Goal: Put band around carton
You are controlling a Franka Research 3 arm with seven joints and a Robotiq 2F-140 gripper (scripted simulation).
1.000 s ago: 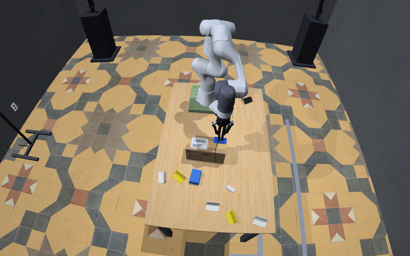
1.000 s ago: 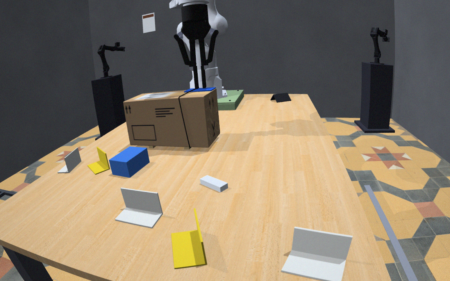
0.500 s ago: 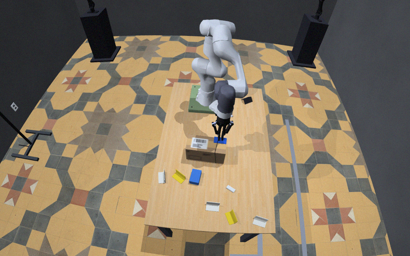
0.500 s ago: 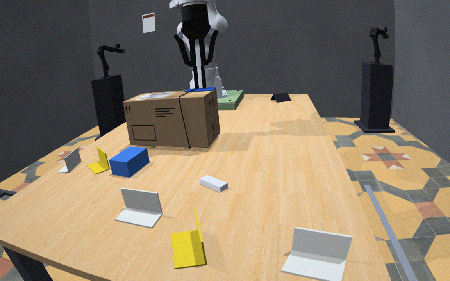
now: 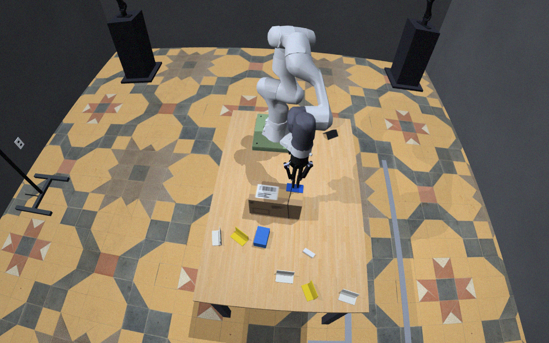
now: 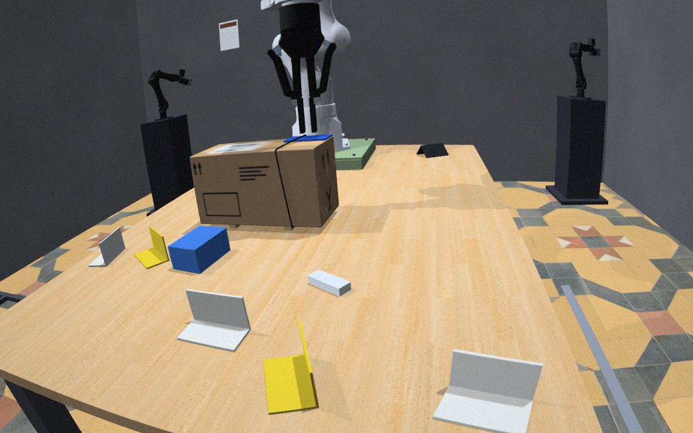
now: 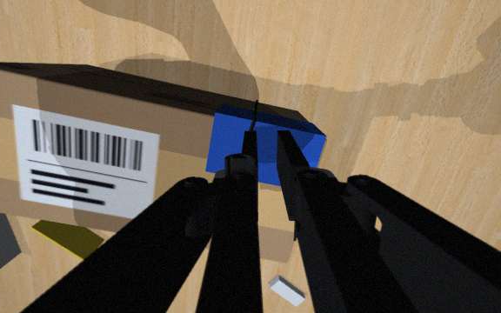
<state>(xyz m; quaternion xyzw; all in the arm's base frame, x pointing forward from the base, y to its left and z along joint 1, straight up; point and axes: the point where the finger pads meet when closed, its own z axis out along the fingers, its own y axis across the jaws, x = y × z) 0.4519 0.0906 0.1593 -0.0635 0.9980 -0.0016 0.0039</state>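
Right now my hand is 5 cm above the blue corner guard. Round my hand: small white block (28 cm ahead, 19 cm below, 8 cm to the left); brown carton (11 cm below, 9 cm to the right, 4 cm ahead); blue block (21 cm ahead, 17 cm below, 15 cm to the right).
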